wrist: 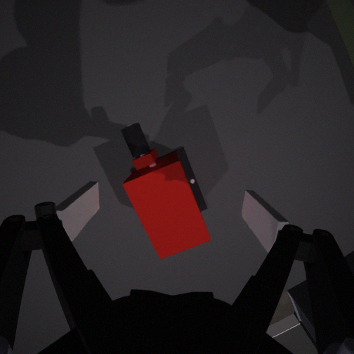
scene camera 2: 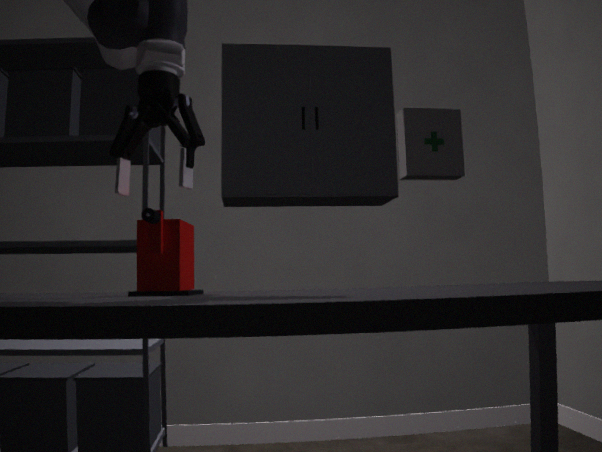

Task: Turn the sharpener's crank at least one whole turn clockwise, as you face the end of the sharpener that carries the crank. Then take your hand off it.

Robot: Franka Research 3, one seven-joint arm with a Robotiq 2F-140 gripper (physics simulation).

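The red sharpener stands upright on its thin black base on the table. Its crank arm is red and points upward, with the black knob at its top end. In the wrist view the knob sticks out towards the upper left. My gripper is open and empty, pointing down above the sharpener and touching neither it nor the crank. In the wrist view the sharpener's body shows between the two pale fingertips, and the knob lies beyond them.
The dark table carries the sharpener. A shelf rack with boxes stands behind at the left. A grey cabinet and a first-aid box with a green cross hang on the back wall.
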